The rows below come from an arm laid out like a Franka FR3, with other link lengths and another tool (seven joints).
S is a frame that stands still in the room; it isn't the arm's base.
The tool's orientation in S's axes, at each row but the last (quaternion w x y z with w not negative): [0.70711 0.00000 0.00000 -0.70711]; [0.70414 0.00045 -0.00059 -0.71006]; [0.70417 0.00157 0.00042 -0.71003]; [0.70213 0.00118 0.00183 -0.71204]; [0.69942 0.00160 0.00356 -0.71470]
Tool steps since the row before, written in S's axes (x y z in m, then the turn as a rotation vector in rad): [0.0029 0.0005 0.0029 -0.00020 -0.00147 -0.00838]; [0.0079 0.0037 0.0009 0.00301 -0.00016 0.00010]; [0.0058 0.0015 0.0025 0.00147 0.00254 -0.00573]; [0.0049 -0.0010 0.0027 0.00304 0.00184 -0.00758]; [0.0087 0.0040 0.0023 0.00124 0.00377 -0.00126]
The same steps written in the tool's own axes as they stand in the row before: [-0.0005 0.0029 0.0029 0.00147 -0.00020 -0.00838]; [-0.0038 0.0079 0.0009 0.00013 0.00301 0.00010]; [-0.0016 0.0058 0.0025 -0.00254 0.00144 -0.00574]; [0.0009 0.0049 0.0027 -0.00185 0.00302 -0.00759]; [-0.0042 0.0086 0.0023 -0.00379 0.00116 -0.00128]
